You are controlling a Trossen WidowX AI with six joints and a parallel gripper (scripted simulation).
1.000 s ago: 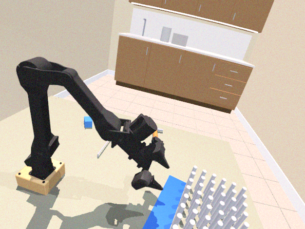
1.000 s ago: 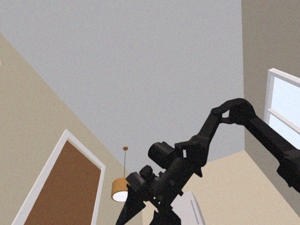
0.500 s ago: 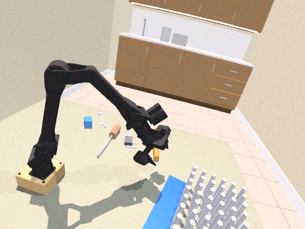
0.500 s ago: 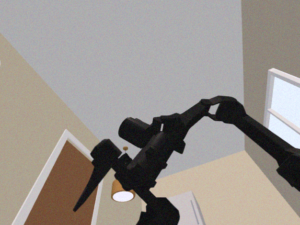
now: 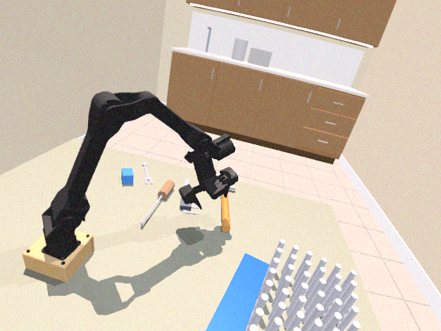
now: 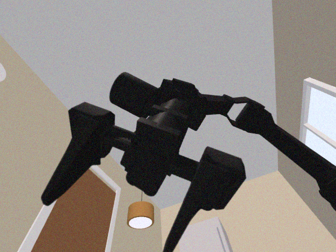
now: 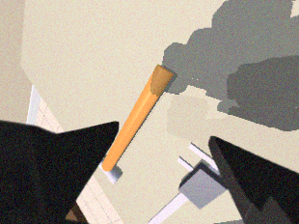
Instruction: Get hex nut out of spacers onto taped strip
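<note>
Now: the wooden-handled hook tool 200 mm behind my gripper tip, 70 mm below it and 20 mm to the right of it. From my gripper tip the other things lie so: hex nut (360 mm to the right, 290 mm ahead, 70 mm below); blue taped strip (290 mm to the right, 150 mm ahead, 80 mm below); small wrench (340 mm behind, 180 mm to the left, 80 mm below).
</note>
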